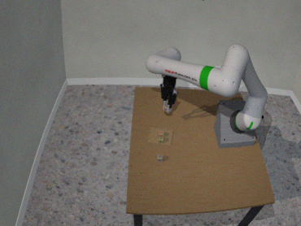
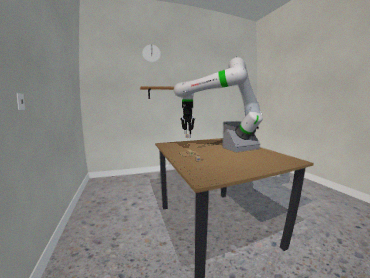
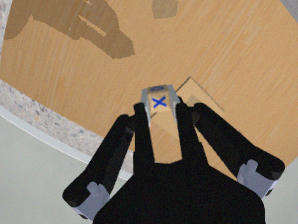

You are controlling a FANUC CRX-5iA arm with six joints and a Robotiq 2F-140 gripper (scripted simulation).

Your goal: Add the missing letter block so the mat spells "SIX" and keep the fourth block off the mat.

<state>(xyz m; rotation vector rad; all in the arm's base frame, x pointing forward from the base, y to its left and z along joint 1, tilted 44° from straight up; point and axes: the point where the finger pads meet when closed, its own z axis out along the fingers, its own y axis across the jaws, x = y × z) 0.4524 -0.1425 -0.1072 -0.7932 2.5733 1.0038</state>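
The mat lies 5 cm ahead of my hand, 12 cm to the left of it and 14 cm below it.
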